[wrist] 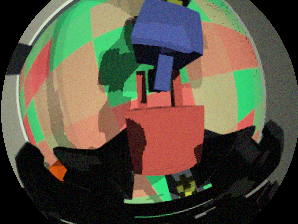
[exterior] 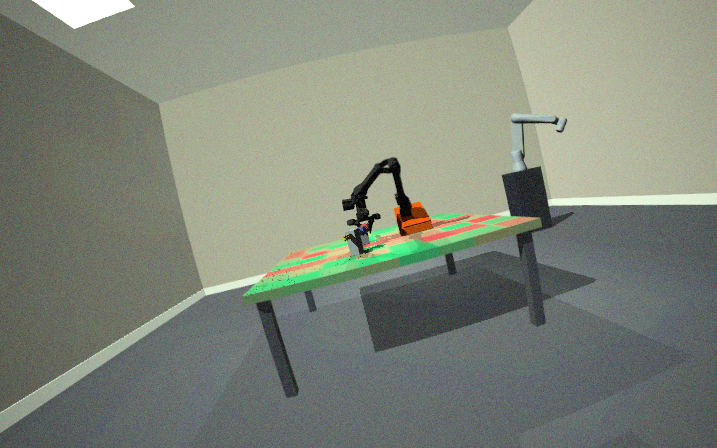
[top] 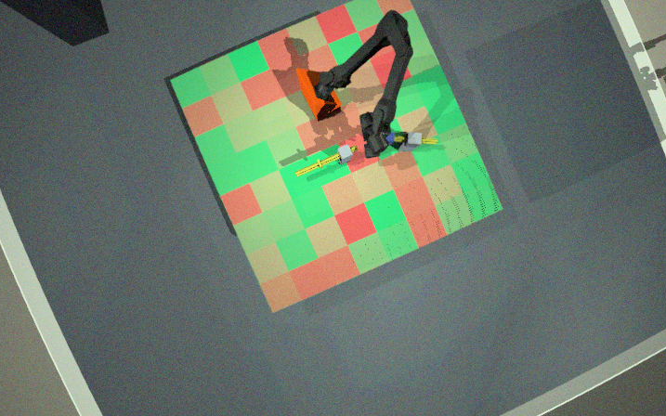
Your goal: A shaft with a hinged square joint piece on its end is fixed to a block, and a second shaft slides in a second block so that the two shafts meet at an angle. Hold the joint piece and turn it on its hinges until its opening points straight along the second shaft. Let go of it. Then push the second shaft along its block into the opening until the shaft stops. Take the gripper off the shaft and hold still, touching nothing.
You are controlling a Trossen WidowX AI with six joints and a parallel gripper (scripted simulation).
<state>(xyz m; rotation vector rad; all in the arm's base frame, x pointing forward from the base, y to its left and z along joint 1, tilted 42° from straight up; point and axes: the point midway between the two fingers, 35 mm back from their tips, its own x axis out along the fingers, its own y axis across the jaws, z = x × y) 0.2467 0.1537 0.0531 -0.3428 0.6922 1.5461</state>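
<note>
My gripper tip is now 4 cm below the red square joint piece and 1 cm to the right of it.
</note>
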